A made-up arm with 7 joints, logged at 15 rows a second.
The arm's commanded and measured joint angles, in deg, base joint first. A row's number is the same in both.
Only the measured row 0 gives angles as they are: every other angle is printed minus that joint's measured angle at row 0.
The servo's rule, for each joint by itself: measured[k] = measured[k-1] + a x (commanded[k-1-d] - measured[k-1]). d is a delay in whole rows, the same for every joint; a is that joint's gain. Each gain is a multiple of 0.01, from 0.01 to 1. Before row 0 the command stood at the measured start. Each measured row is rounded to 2 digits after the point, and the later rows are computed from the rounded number. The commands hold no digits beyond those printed.
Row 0, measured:
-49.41, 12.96, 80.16, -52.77, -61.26, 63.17, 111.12
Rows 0 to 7, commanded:
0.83, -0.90, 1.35, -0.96, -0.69, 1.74, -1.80
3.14, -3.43, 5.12, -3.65, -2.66, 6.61, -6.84
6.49, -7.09, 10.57, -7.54, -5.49, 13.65, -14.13
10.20, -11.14, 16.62, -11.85, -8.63, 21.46, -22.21
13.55, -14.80, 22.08, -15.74, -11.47, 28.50, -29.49
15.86, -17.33, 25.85, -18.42, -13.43, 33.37, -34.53
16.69, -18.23, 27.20, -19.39, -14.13, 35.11, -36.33
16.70, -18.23, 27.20, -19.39, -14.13, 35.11, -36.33
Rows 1 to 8, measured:
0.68, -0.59, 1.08, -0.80, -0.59, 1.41, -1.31
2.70, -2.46, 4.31, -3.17, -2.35, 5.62, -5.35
5.81, -5.52, 9.32, -6.80, -5.02, 12.12, -11.76
9.41, -9.23, 15.16, -10.99, -8.09, 19.69, -19.39
12.80, -12.91, 20.70, -14.93, -10.96, 26.83, -26.76
15.31, -15.83, 24.82, -17.83, -13.06, 32.13, -32.43
16.44, -17.41, 26.72, -19.12, -13.97, 34.54, -35.28
16.65, -17.95, 27.10, -19.34, -14.11, 35.00, -36.05
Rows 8 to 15, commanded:
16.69, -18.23, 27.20, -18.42, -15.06, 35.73, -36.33
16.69, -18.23, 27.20, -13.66, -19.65, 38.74, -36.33
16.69, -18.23, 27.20, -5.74, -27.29, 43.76, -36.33
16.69, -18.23, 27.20, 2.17, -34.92, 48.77, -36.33
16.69, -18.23, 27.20, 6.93, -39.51, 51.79, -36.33
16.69, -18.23, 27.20, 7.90, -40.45, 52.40, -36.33
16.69, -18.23, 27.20, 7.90, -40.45, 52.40, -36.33
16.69, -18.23, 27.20, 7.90, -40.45, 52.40, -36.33
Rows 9 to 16, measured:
16.68, -18.13, 27.18, -18.58, -14.92, 35.59, -36.25
16.69, -18.20, 27.20, -14.50, -18.94, 38.14, -36.31
16.69, -18.22, 27.20, -7.23, -26.04, 42.69, -36.32
16.69, -18.23, 27.20, 0.57, -33.59, 47.61, -36.33
16.69, -18.23, 27.20, 5.85, -38.62, 51.00, -36.33
16.69, -18.23, 27.20, 7.55, -40.18, 52.13, -36.33
16.69, -18.23, 27.20, 7.84, -40.41, 52.35, -36.33
16.69, -18.23, 27.20, 7.89, -40.44, 52.39, -36.33

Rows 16 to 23, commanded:
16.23, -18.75, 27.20, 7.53, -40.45, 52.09, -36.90
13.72, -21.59, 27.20, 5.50, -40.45, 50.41, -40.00
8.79, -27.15, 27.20, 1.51, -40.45, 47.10, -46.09
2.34, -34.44, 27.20, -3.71, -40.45, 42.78, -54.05
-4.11, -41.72, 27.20, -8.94, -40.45, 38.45, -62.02
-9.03, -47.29, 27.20, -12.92, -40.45, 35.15, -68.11
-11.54, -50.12, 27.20, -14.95, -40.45, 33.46, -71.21
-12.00, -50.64, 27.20, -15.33, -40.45, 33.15, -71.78
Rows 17 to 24, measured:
16.31, -18.57, 27.20, 7.59, -40.45, 52.15, -36.75
14.19, -20.56, 27.20, 5.86, -40.45, 50.74, -39.12
9.76, -24.91, 27.20, 2.25, -40.45, 47.79, -44.21
3.68, -31.20, 27.20, -2.70, -40.45, 43.73, -51.39
-2.71, -38.14, 27.20, -7.88, -40.45, 39.45, -59.15
-7.89, -44.18, 27.20, -12.06, -40.45, 35.97, -65.69
-10.88, -48.10, 27.20, -14.46, -40.45, 33.94, -69.72
-11.80, -49.78, 27.20, -15.18, -40.45, 33.30, -71.22

